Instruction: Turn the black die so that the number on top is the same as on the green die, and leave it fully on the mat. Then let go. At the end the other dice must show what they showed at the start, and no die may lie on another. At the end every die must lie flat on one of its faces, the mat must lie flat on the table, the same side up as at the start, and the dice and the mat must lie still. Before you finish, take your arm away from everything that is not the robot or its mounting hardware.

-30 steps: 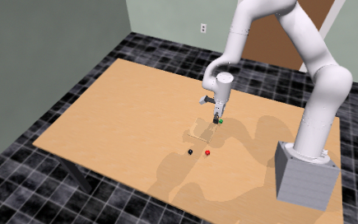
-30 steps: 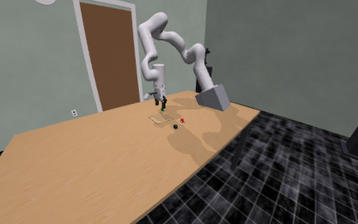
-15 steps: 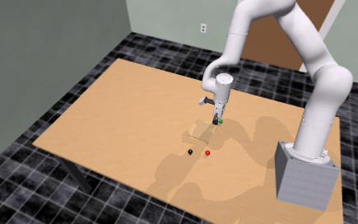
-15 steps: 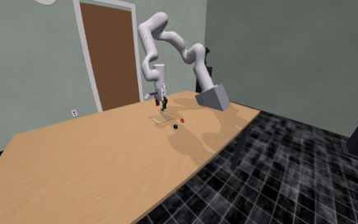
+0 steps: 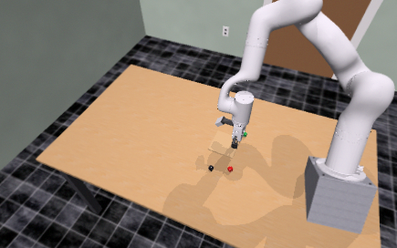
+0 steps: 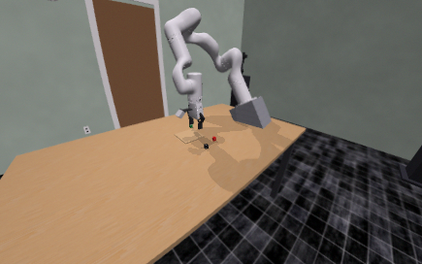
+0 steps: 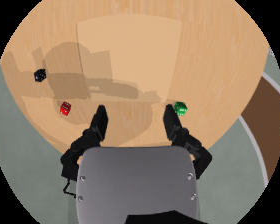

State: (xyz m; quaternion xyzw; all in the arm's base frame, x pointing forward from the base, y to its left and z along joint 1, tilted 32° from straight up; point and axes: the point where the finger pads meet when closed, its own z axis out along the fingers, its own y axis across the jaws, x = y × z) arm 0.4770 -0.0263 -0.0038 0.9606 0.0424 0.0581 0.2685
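My gripper is now 30 mm past the red die, 150 mm to the right of it and 40 mm above it. From my hand the other things lie so: black die 60 mm ahead, 190 mm to the left, 40 mm below; then green die 20 mm behind, 90 mm to the right, 40 mm below; then tan mat 60 mm ahead, 10 mm to the left, 50 mm below.
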